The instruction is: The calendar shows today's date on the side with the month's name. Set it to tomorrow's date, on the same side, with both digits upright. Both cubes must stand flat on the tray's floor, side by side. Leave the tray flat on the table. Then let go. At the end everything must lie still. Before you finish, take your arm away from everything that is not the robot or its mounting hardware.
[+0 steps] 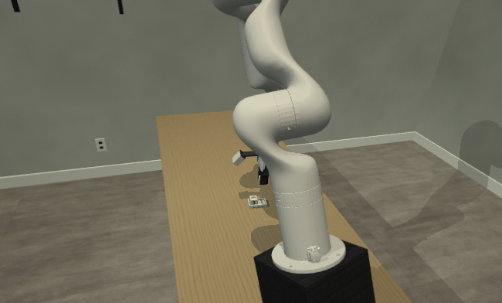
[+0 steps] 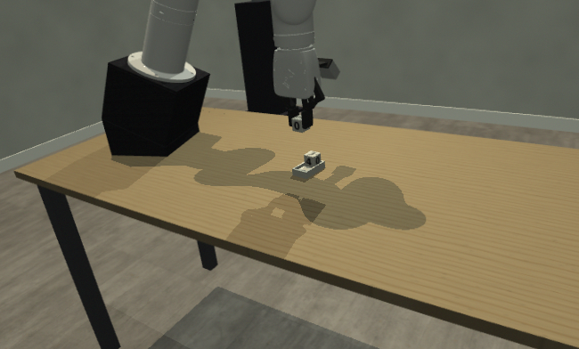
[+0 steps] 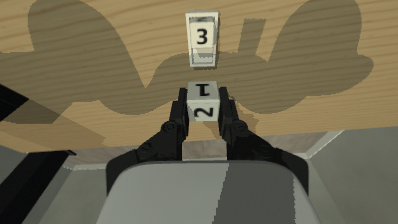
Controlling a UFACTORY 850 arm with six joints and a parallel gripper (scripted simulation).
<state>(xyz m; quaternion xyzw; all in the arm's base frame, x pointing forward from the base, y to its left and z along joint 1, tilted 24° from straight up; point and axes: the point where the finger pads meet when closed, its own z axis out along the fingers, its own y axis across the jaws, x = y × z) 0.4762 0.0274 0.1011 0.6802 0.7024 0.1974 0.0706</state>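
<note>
My gripper is now 13 cm above the small calendar tray and 2 cm to the right of it.
</note>
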